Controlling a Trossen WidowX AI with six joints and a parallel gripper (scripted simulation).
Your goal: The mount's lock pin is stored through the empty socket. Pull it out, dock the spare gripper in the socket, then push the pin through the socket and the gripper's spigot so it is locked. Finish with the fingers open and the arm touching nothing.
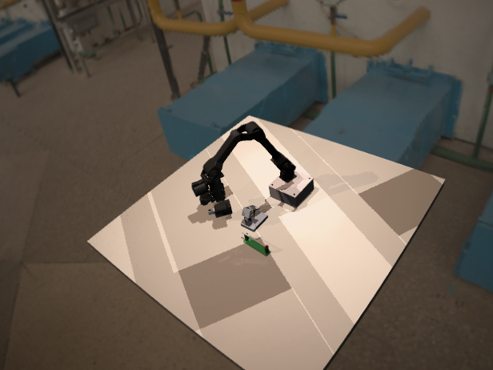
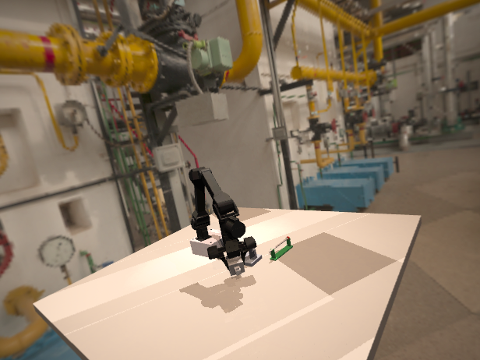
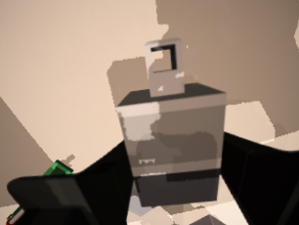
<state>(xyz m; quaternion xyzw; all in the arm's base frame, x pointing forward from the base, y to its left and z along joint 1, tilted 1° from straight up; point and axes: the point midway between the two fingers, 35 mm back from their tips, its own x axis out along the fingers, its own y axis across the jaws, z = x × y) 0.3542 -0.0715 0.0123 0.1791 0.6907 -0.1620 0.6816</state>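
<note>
Right now my gripper tip is 130 mm to the right of the grey mount and 70 mm past it. From my gripper tip the other things lie so: green cradle (250 mm to the left, 30 mm below, 10 mm ahead); then spare gripper (20 mm above, 10 mm to the right, 10 mm ahead).
</note>
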